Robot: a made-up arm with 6 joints. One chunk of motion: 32 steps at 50 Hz.
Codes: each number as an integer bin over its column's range. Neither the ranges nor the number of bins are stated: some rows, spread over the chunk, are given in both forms.
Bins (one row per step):
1: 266 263 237 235 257 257
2: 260 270 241 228 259 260
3: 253 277 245 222 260 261
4: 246 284 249 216 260 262
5: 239 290 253 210 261 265
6: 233 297 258 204 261 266
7: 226 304 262 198 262 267
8: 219 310 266 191 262 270
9: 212 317 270 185 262 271
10: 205 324 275 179 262 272
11: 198 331 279 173 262 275
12: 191 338 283 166 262 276
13: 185 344 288 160 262 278
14: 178 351 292 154 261 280
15: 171 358 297 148 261 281
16: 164 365 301 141 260 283
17: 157 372 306 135 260 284
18: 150 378 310 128 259 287
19: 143 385 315 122 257 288
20: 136 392 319 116 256 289
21: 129 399 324 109 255 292
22: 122 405 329 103 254 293
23: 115 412 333 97 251 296
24: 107 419 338 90 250 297
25: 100 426 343 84 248 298
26: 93 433 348 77 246 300
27: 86 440 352 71 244 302
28: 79 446 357 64 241 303
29: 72 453 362 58 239 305
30: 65 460 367 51 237 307
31: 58 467 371 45 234 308
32: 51 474 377 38 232 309
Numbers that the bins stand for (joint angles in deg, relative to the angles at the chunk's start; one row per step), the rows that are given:
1: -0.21 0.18 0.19 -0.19 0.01 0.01
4: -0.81 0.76 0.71 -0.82 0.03 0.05
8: -1.61 1.48 1.45 -1.66 0.05 0.11
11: -2.23 2.07 2.01 -2.27 0.05 0.15
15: -3.03 2.81 2.79 -3.11 0.04 0.20
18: -3.66 3.37 3.35 -3.78 0.02 0.25
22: -4.49 4.12 4.18 -4.62 -0.02 0.30
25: -5.14 4.70 4.78 -5.25 -0.07 0.34
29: -5.97 5.45 5.61 -6.12 -0.14 0.40
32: -6.60 6.03 6.26 -6.80 -0.20 0.43
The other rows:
2: -0.39 0.37 0.36 -0.42 0.02 0.03
3: -0.60 0.57 0.53 -0.62 0.03 0.04
5: -1.01 0.93 0.88 -1.03 0.04 0.07
6: -1.19 1.12 1.10 -1.23 0.04 0.08
7: -1.40 1.32 1.27 -1.43 0.05 0.09
9: -1.82 1.68 1.62 -1.86 0.05 0.12
10: -2.02 1.87 1.84 -2.07 0.05 0.13
12: -2.44 2.26 2.18 -2.50 0.05 0.16
13: -2.62 2.43 2.40 -2.70 0.05 0.18
14: -2.83 2.62 2.57 -2.90 0.04 0.19
16: -3.24 3.01 2.96 -3.34 0.03 0.22
17: -3.45 3.20 3.18 -3.54 0.03 0.23
19: -3.86 3.56 3.57 -3.98 0.01 0.26
20: -4.07 3.76 3.74 -4.18 0.00 0.27
21: -4.28 3.95 3.96 -4.41 -0.01 0.29
23: -4.70 4.31 4.35 -4.82 -0.04 0.32
24: -4.93 4.51 4.57 -5.05 -0.05 0.33
26: -5.35 4.90 5.00 -5.49 -0.08 0.36
27: -5.56 5.09 5.17 -5.69 -0.10 0.37
28: -5.76 5.26 5.39 -5.92 -0.12 0.38
30: -6.18 5.64 5.83 -6.36 -0.16 0.41
31: -6.39 5.84 6.00 -6.56 -0.18 0.42

